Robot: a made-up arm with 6 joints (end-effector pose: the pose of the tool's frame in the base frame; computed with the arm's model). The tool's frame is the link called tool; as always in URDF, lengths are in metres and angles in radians.
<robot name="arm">
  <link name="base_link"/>
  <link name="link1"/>
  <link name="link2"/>
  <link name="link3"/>
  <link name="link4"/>
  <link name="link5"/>
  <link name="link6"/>
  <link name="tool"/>
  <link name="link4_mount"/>
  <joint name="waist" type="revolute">
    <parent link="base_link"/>
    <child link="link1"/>
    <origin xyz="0 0 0.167" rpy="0 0 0"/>
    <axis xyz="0 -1 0"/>
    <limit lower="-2.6" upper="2.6" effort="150" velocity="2.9"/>
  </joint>
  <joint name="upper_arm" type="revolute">
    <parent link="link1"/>
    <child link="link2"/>
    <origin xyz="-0.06 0.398 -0.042" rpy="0 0 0"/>
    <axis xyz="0 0 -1"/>
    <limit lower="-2.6" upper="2.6" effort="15" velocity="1"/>
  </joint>
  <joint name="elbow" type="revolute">
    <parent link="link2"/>
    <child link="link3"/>
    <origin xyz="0.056 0.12 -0.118" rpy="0 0 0"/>
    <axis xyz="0 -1 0"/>
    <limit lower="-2.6" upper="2.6" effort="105" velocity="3.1"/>
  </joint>
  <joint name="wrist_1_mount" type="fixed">
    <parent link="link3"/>
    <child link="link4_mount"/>
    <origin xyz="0.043 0.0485 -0.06" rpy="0 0 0"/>
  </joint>
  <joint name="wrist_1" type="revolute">
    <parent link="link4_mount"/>
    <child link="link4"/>
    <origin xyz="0.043 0.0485 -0.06" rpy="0 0 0"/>
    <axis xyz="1 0 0"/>
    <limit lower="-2.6" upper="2.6" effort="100" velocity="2.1"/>
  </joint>
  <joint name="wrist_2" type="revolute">
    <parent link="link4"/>
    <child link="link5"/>
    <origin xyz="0.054 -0.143 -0.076" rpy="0 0 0"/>
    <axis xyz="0 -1 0"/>
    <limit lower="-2.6" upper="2.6" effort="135" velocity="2.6"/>
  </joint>
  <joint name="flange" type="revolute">
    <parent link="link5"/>
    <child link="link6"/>
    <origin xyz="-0.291 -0.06 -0.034" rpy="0 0 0"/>
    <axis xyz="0 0 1"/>
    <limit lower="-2.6" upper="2.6" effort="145" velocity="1"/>
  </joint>
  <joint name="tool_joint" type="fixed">
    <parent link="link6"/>
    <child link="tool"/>
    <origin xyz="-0.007 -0.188 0.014" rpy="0 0 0"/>
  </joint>
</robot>
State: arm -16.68 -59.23 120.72 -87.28 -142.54 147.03
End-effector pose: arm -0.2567 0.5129 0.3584 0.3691 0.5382 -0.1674 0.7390
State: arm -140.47 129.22 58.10 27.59 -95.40 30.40
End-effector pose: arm 0.1973 0.2870 0.5063 0.2610 -0.4088 0.7297 -0.4820
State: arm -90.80 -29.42 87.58 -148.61 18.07 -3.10
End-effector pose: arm -0.2899 0.6945 0.6233 0.5045 -0.8448 -0.0985 0.1486
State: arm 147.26 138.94 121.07 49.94 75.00 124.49
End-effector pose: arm -0.0103 -0.0180 0.0323 0.2653 -0.4342 0.1873 -0.8402
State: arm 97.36 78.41 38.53 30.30 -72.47 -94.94
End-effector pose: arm 0.1106 0.4035 -0.0108 0.4027 0.7528 -0.0036 -0.5207
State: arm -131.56 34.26 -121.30 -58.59 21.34 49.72
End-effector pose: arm -0.1531 0.2595 0.3080 0.3459 -0.6232 -0.6966 0.0819
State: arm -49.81 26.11 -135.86 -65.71 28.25 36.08
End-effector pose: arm -0.1614 0.2418 -0.0218 0.1451 0.5029 0.7501 0.4042
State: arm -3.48 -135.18 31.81 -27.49 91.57 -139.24
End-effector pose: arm -0.3896 0.7741 -0.3247 0.4495 0.7349 0.5015 0.0797
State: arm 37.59 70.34 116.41 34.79 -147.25 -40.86
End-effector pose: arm -0.3793 0.3448 0.3168 0.7614 0.0826 0.0537 -0.6407
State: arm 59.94 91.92 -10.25 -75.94 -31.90 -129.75
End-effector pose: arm 0.2501 0.5658 0.3398 0.2841 0.2519 -0.2473 0.8914
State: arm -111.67 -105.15 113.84 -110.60 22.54 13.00
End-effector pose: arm -0.2751 0.1669 0.4668 0.9901 -0.1100 0.0689 -0.0529
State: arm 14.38 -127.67 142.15 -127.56 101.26 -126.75
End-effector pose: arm 0.2656 0.2449 0.0191 0.2832 -0.8408 0.4099 0.2116
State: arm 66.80 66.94 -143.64 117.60 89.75 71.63
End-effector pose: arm 0.1598 0.8119 0.4454 0.6549 0.4797 0.0982 -0.5756
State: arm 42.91 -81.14 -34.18 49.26 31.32 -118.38
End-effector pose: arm -0.1199 0.0900 -0.4511 0.8594 0.1082 0.0293 -0.4988
